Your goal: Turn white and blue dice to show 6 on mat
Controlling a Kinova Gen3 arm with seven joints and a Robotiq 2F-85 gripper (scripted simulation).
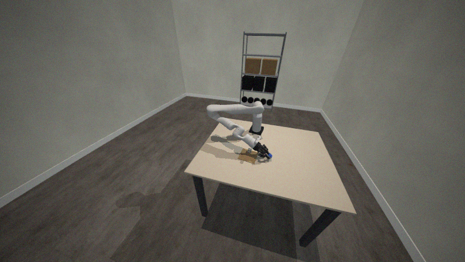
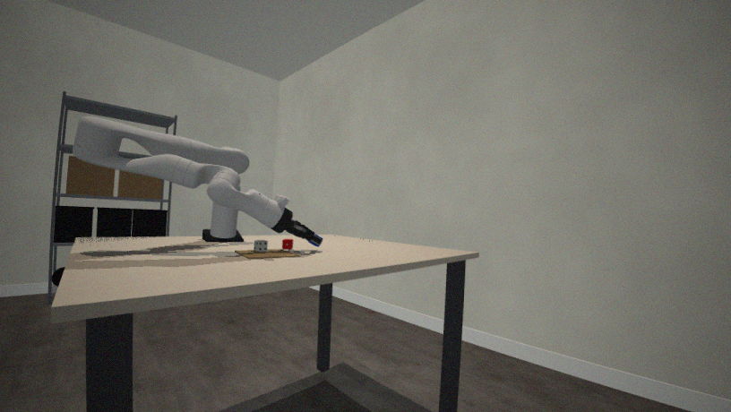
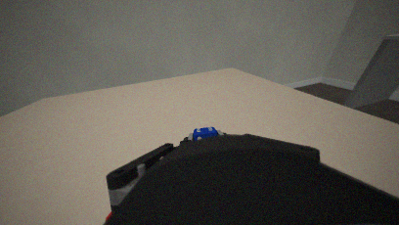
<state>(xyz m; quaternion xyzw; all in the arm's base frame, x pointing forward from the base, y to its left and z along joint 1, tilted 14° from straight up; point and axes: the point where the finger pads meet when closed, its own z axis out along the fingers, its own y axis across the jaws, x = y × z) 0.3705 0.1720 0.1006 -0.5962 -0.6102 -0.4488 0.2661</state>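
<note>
The red die lies 80 mm behind my hand, 50 mm to the right of it and 20 mm below it. Also, from my hand: tan mat 20 mm ahead, 160 mm to the right, 30 mm below; white die 30 mm behind, 160 mm to the right, 20 mm below; blue die 10 mm to the left.
</note>
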